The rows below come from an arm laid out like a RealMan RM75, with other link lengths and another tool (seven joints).
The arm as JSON. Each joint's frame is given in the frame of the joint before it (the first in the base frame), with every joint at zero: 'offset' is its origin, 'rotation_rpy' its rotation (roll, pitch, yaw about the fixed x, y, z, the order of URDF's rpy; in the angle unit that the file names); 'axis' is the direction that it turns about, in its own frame. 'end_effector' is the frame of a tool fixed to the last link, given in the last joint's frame.
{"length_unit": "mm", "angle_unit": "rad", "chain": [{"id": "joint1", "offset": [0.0, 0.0, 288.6], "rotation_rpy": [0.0, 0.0, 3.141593], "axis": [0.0, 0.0, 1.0]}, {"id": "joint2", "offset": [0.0, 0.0, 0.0], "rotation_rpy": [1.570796, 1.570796, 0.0], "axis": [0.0, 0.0, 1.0]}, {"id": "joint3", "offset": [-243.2, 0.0, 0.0], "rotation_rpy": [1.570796, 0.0, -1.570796], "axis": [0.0, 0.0, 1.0]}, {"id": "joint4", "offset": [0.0, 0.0, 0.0], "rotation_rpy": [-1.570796, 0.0, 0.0], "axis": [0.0, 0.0, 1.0]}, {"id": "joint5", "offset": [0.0, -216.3, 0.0], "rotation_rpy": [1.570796, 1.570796, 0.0], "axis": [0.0, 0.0, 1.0]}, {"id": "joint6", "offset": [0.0, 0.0, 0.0], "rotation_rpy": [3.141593, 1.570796, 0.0], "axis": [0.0, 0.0, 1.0]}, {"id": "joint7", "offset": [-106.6, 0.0, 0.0], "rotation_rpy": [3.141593, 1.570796, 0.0], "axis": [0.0, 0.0, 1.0]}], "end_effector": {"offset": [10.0, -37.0, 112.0], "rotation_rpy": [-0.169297, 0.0, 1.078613]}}
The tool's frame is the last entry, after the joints.
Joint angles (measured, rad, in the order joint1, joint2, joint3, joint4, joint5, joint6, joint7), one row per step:
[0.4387 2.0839 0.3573 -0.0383 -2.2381 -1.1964 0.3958]
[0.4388 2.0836 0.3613 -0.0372 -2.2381 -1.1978 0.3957]
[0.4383 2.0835 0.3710 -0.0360 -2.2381 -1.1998 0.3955]
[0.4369 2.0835 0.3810 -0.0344 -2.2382 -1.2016 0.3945]
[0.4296 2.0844 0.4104 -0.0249 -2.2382 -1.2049 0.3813]
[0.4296 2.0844 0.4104 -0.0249 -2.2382 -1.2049 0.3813]
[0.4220 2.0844 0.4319 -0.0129 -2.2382 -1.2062 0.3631]
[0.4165 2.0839 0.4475 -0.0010 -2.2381 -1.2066 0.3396]
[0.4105 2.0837 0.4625 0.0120 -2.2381 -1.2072 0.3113]
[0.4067 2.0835 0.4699 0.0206 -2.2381 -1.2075 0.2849]
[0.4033 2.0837 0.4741 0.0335 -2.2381 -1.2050 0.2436]
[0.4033 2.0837 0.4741 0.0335 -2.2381 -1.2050 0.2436]
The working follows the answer.
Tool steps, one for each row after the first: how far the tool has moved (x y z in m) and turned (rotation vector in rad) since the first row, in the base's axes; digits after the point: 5 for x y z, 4 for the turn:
[-0.00019 0.00030 0.00078 0.0034 0.0028 -0.0003]
[0.00010 0.00078 0.00255 0.0114 0.0081 -0.0034]
[0.00064 0.00098 0.00422 0.0196 0.0131 -0.0072]
[0.00221 0.00040 0.00771 0.0438 0.0230 -0.0177]
[0.00221 0.00040 0.00771 0.0438 0.0230 -0.0177]
[0.00312 -0.00066 0.00957 0.0623 0.0257 -0.0235]
[0.00291 -0.00140 0.01050 0.0773 0.0204 -0.0232]
[0.00227 -0.00237 0.01101 0.0924 0.0117 -0.0208]
[0.00136 -0.00319 0.01079 0.1019 -0.0021 -0.0150]
[-0.00109 -0.00413 0.00862 0.1098 -0.0273 -0.0024]
[-0.00109 -0.00413 0.00862 0.1098 -0.0273 -0.0024]

Tool pose at each row, in the base's axes (x y z in m, rotation vector in rad; rounded; the steps above come from the unrounded poses):
[0.30342 0.37196 0.00650 -2.1908 0.0378 0.3214]
[0.30323 0.37226 0.00728 -2.1870 0.0391 0.3241]
[0.30351 0.37274 0.00905 -2.1780 0.0441 0.3278]
[0.30406 0.37293 0.01072 -2.1688 0.0496 0.3308]
[0.30563 0.37236 0.01421 -2.1423 0.0623 0.3344]
[0.30563 0.37236 0.01421 -2.1423 0.0623 0.3344]
[0.30654 0.37129 0.01607 -2.1231 0.0669 0.3332]
[0.30633 0.37055 0.01700 -2.1092 0.0611 0.3270]
[0.30569 0.36958 0.01751 -2.0958 0.0512 0.3182]
[0.30477 0.36877 0.01729 -2.0889 0.0359 0.3061]
[0.30233 0.36783 0.01512 -2.0858 0.0075 0.2856]
[0.30233 0.36783 0.01512 -2.0858 0.0075 0.2856]

